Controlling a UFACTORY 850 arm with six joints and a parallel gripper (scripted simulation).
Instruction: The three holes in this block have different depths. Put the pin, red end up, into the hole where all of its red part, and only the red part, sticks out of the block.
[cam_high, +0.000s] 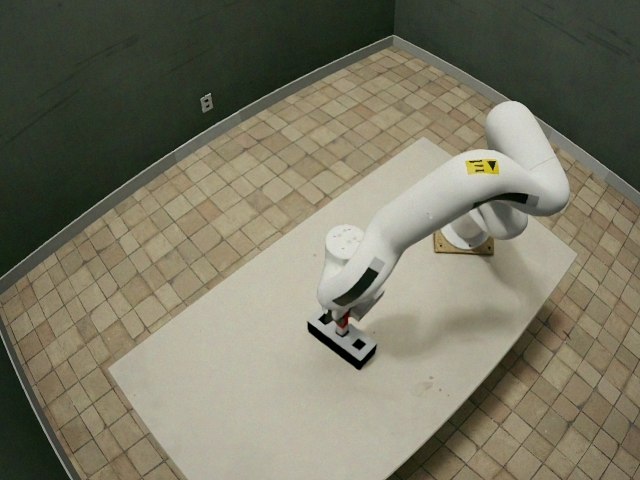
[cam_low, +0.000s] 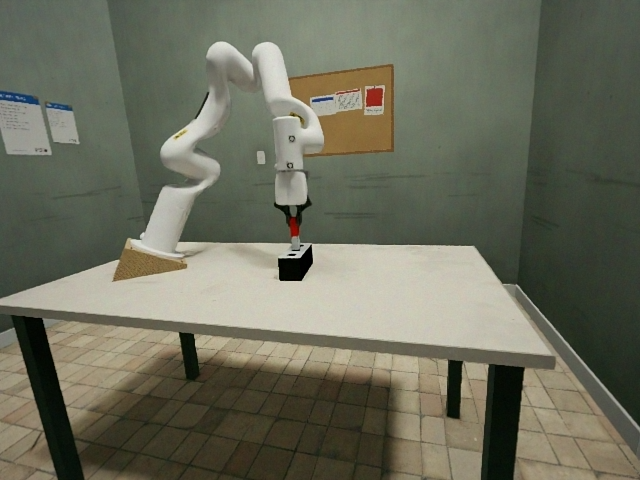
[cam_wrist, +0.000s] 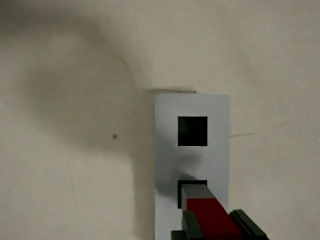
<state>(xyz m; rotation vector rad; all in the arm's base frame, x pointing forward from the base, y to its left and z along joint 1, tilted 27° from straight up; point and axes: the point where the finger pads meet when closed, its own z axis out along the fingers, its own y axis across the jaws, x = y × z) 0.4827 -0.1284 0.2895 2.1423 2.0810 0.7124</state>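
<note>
Now: hand 2 cm above the pin. From my hand the other things lie so: black block 14 cm below.
</note>
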